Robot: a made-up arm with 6 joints.
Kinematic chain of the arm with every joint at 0, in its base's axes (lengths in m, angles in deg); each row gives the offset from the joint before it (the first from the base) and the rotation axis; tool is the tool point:
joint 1: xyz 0 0 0.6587 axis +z
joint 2: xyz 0.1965 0 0 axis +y
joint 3: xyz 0 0 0.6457 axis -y
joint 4: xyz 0 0 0.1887 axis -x
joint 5: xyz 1.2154 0 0 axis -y
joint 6: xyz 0.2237 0 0 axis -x
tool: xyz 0 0 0
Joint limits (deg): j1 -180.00..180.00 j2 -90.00..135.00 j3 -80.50..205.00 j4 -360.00..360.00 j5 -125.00..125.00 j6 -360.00..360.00
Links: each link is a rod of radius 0.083 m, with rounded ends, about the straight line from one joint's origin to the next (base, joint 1, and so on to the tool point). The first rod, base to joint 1, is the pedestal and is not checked.
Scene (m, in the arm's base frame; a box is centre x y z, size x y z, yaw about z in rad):
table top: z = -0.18
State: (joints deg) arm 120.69 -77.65 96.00 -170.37 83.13 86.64
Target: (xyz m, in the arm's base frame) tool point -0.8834 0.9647 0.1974
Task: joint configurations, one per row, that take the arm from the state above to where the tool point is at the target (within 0.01 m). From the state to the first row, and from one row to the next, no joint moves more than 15 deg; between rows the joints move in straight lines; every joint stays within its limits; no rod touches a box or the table.
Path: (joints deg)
1: 122.28 -63.74 81.76 -170.90 82.84 86.64
2: 123.87 -49.83 67.52 -171.42 82.55 86.64
3: 125.45 -35.92 53.28 -171.95 82.26 86.64
4: 127.04 -22.02 39.04 -172.47 81.97 86.64
5: 128.63 -8.11 24.80 -173.00 81.68 86.64
6: 130.22 5.80 10.56 -173.52 81.39 86.64
7: 131.81 19.71 -3.68 -174.05 81.09 86.64
8: 133.40 33.62 -17.91 -174.58 80.80 86.64

